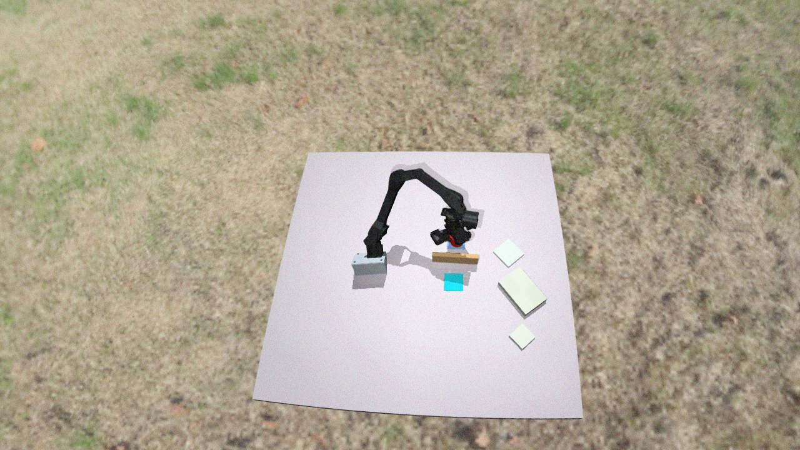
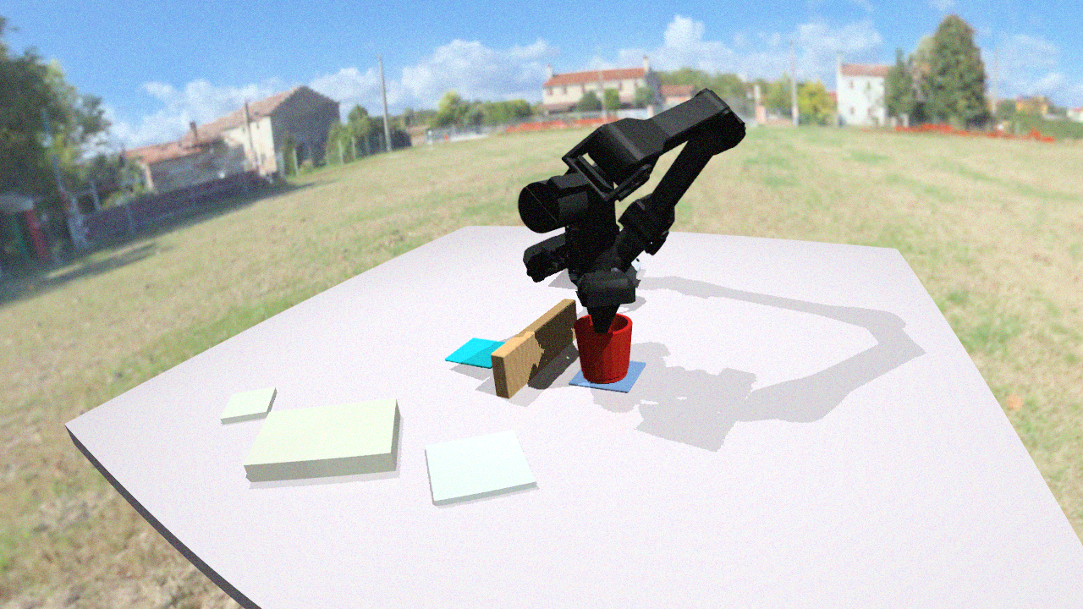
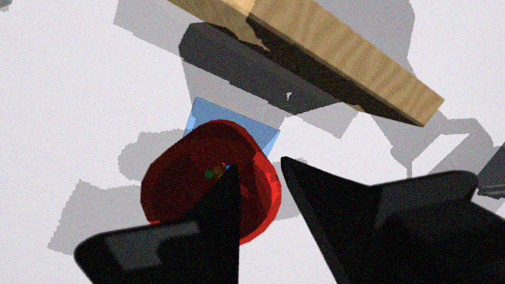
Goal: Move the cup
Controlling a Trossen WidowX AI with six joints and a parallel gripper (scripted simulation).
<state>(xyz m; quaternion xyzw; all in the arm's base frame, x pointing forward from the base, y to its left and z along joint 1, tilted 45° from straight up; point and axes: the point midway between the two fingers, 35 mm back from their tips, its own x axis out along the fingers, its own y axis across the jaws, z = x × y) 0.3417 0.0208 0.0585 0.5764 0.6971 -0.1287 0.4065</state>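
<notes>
Now: the red cup 30 mm ahead of my gripper tip, 10 mm to the left of it and 10 mm below it. Also, from my gripper tip: wooden wall: 10 mm ahead, 80 mm to the right, 30 mm below; cyan pad: 10 mm behind, 180 mm to the right, 60 mm below; light blue pad: 20 mm ahead, 20 mm to the left, 60 mm below.
</notes>
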